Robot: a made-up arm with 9 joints. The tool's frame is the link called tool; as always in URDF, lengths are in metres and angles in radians. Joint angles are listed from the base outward. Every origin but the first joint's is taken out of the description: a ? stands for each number. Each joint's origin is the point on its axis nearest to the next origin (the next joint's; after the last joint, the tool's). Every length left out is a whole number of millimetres.
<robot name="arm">
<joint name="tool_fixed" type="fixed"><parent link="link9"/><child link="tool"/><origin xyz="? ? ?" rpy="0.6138 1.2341 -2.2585"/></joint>
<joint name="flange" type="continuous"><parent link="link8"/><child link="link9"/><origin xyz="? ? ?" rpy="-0.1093 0.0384 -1.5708"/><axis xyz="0 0 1"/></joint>
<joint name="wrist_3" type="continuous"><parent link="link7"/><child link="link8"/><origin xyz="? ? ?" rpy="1.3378 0.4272 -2.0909"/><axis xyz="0 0 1"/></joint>
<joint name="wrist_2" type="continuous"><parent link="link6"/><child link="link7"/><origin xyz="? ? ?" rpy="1.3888 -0.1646 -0.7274"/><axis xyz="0 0 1"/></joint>
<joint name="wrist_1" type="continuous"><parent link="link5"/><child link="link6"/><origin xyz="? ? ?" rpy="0.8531 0.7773 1.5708"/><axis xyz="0 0 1"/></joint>
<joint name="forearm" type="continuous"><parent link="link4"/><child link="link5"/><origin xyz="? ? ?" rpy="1.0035 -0.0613 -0.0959"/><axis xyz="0 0 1"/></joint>
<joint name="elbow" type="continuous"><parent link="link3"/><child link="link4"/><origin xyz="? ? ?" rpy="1.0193 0.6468 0.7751"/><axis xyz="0 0 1"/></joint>
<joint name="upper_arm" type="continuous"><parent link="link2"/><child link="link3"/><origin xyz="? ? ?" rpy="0.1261 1.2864 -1.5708"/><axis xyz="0 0 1"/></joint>
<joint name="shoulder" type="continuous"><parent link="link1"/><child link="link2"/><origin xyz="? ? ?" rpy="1.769 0.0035 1.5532"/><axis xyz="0 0 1"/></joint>
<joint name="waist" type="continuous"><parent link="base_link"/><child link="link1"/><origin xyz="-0.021 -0.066 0.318" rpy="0.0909 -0.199 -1.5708"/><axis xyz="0 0 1"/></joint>
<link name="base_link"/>
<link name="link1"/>
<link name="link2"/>
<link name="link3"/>
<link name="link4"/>
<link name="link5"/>
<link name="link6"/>
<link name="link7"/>
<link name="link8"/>
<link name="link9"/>
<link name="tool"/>
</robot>
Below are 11 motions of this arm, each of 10 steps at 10 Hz.
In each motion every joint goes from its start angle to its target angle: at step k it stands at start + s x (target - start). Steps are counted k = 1, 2, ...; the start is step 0. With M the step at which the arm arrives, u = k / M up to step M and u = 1 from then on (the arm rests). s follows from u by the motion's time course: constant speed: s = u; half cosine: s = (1 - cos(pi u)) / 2; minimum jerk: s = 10 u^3 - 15 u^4 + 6 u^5.
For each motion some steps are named. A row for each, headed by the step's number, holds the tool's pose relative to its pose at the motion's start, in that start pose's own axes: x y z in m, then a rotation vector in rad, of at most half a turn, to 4 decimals.
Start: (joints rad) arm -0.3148 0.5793 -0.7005 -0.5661 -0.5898 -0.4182 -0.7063 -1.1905 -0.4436
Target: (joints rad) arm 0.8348 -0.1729 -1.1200 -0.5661 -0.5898 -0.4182 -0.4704 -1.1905 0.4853
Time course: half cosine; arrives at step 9
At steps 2, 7, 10:
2: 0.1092 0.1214 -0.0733 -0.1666 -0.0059 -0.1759
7: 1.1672 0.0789 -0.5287 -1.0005 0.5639 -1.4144
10: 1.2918 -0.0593 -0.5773 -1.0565 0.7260 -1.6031

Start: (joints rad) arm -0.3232 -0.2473 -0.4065 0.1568 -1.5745 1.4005 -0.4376 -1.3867 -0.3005
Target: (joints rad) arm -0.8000 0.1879 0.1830 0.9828 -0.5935 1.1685 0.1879 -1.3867 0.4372
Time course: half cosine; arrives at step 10
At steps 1, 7, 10:
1: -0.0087 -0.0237 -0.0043 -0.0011 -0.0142 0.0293
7: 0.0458 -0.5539 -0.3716 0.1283 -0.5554 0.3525
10: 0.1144 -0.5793 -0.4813 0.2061 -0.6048 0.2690

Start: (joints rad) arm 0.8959 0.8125 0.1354 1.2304 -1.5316 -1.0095 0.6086 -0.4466 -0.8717
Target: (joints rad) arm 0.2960 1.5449 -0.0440 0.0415 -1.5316 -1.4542 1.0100 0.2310 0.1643
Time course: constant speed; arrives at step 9
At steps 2, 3, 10:
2: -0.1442 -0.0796 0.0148 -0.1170 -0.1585 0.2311
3: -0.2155 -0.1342 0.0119 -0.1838 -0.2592 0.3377
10: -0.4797 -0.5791 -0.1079 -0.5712 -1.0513 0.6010

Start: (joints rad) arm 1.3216 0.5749 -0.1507 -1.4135 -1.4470 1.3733 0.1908 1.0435 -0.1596
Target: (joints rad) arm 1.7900 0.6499 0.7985 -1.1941 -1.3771 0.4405 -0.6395 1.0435 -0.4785
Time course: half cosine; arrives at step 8
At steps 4, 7, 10:
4: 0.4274 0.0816 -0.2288 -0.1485 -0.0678 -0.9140
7: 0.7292 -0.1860 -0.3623 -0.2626 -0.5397 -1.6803
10: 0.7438 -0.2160 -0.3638 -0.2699 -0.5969 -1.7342

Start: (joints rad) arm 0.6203 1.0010 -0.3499 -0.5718 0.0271 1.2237 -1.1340 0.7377 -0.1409
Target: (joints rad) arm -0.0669 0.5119 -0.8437 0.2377 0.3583 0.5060 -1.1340 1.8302 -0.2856
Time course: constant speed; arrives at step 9
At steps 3, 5, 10:
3: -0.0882 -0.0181 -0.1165 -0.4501 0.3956 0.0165
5: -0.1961 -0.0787 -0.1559 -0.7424 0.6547 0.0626
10: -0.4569 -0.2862 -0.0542 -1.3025 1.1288 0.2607

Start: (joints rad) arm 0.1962 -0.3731 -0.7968 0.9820 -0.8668 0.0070 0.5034 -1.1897 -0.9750
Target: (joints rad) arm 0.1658 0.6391 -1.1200 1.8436 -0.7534 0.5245 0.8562 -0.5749 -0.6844
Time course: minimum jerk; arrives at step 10
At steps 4, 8, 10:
4: -0.0049 -0.2100 -0.0731 -0.4390 0.0674 0.1710
8: 0.1802 -0.6644 -0.1930 -1.0600 -0.0957 0.4978
10: 0.2110 -0.6966 -0.2043 -1.0956 -0.1249 0.5227

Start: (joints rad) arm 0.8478 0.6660 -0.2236 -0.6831 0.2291 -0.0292 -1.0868 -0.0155 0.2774
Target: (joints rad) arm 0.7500 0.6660 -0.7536 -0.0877 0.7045 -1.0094 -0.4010 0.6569 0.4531
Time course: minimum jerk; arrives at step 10
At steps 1, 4, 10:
1: -0.0023 -0.0023 -0.0011 -0.0061 -0.0025 0.0089
4: -0.0759 -0.1110 -0.0514 -0.2434 -0.1318 0.3454
10: -0.0272 -0.5283 -0.2091 -0.7881 -0.7176 1.0994

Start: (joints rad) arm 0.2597 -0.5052 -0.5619 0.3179 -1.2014 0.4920 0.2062 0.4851 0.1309
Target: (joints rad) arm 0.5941 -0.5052 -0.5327 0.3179 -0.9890 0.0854 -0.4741 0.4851 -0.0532
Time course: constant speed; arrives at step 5
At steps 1, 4, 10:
1: 0.0418 0.0316 -0.0073 -0.0449 0.0560 -0.1444
4: 0.1596 0.0642 -0.0704 -0.2004 0.1050 -0.5633
10: 0.1929 0.0540 -0.0958 -0.2532 0.0816 -0.6930

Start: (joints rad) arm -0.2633 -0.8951 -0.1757 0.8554 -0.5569 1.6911 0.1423 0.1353 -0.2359
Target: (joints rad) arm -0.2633 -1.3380 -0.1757 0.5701 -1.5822 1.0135 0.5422 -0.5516 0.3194
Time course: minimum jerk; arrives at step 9
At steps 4, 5, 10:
4: -0.2803 -0.1910 -0.0044 0.0604 -0.2654 0.5059
5: -0.3646 -0.3303 -0.0144 0.1354 -0.3912 0.7678
10: -0.3773 -0.5890 -0.0615 0.3638 -0.6330 1.2367

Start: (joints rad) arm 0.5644 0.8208 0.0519 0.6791 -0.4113 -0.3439 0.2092 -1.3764 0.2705
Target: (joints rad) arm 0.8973 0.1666 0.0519 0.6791 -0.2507 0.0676 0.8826 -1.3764 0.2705
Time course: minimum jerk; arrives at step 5
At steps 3, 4, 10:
3: 0.7515 0.2843 0.0161 -0.2286 1.0344 -0.4309
4: 0.9820 0.2895 -0.1294 -0.2839 1.4007 -0.6422
10: 1.0235 0.2835 -0.1683 -0.2951 1.4784 -0.6940

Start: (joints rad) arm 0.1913 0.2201 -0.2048 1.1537 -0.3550 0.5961 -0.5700 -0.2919 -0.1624
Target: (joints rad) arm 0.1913 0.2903 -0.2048 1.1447 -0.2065 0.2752 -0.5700 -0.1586 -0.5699
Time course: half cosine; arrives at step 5
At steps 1, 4, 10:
1: -0.0106 -0.0040 -0.0115 0.0378 -0.0309 -0.0002
4: -0.0885 -0.0385 -0.1206 0.3651 -0.2785 0.0298
10: -0.0962 -0.0425 -0.1347 0.4045 -0.3058 0.0370

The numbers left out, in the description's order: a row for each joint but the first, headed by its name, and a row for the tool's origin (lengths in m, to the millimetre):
tool: 0.022 0.008 0
flange: -0.327 0.151 0
wrist_3: -0.328 0.078 0
wrist_2: -0.151 0.035 0
wrist_1: -0.032 0.187 0
forearm: -0.211 -0.183 0
elbow: 0.082 -0.222 0
upper_arm: -0.085 0.027 0
shoulder: -0.043 -0.006 0

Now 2 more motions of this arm.
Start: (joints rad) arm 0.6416 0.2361 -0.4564 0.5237 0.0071 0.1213 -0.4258 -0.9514 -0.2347
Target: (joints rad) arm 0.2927 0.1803 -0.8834 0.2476 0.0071 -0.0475 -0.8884 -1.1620 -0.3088
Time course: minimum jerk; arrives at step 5
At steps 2, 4, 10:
2: -0.0121 -0.0535 0.0304 0.1559 -0.1226 0.0056
4: -0.0137 -0.1693 0.0712 0.5025 -0.3390 -0.0363
10: -0.0127 -0.1804 0.0732 0.5364 -0.3580 -0.0443

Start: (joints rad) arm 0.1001 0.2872 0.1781 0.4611 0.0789 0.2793 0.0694 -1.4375 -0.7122
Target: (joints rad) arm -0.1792 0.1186 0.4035 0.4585 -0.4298 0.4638 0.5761 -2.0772 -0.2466
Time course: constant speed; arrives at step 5
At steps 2, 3, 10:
2: 0.0209 -0.0492 0.0499 0.2546 -0.0669 -0.2165
3: 0.0229 -0.1098 0.0685 0.3945 -0.0837 -0.3072
10: 0.0108 -0.2837 0.0601 0.6881 -0.0766 -0.4473

